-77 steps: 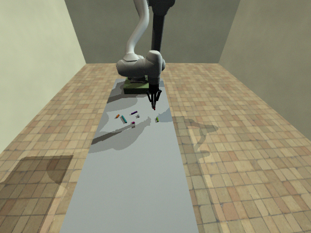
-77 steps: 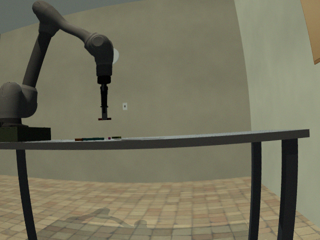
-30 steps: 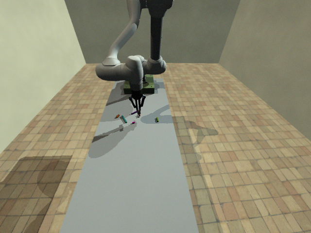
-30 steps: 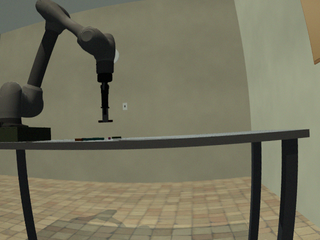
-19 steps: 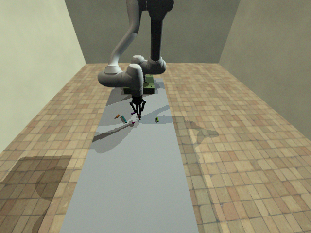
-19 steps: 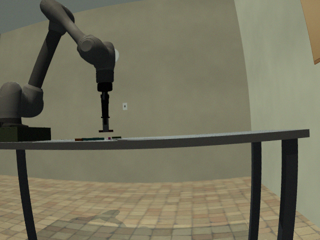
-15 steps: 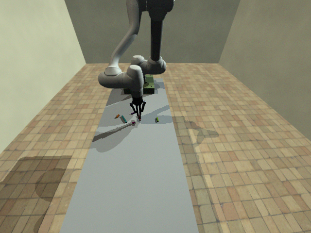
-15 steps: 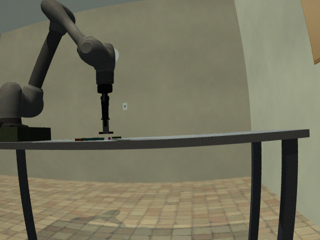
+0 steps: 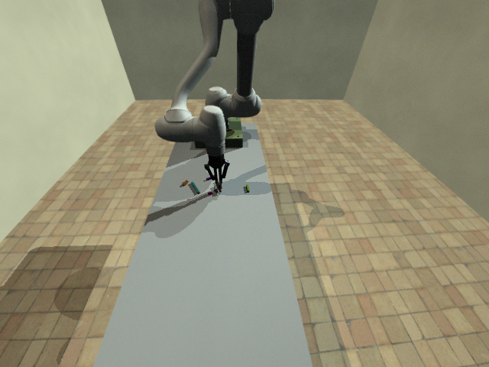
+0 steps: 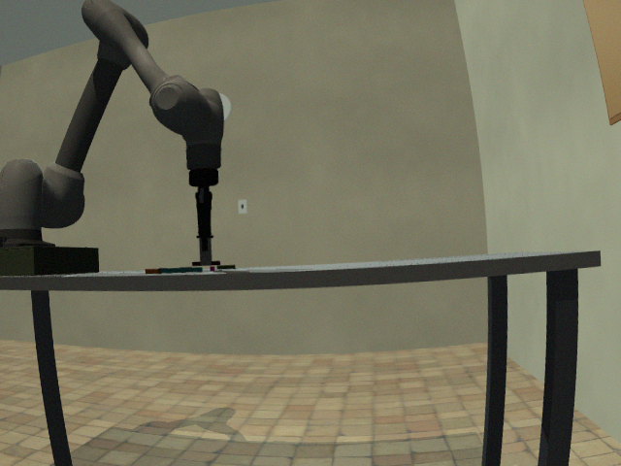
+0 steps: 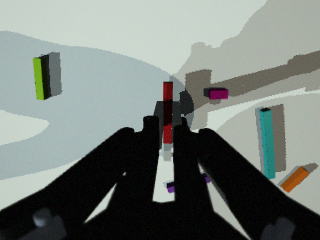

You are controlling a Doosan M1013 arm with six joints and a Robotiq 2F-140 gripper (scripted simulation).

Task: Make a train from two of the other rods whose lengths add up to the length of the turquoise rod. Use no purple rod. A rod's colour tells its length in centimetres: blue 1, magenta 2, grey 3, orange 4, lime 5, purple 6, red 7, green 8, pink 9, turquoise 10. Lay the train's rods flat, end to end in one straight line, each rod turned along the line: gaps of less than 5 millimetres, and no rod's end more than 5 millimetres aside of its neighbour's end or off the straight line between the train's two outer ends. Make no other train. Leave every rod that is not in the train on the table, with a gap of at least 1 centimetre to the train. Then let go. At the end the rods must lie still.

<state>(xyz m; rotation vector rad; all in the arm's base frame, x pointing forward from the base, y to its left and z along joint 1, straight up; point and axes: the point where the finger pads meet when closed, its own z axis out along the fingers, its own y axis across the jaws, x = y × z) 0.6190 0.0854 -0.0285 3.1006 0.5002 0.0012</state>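
Right now my hand is 30 mm above the red rod. Round my hand: grey rod: 50 mm behind, 20 mm to the right, 40 mm below; then magenta rod: 40 mm ahead, 50 mm to the right, 40 mm below; then purple rod: 90 mm behind, 60 mm to the right, 40 mm below.
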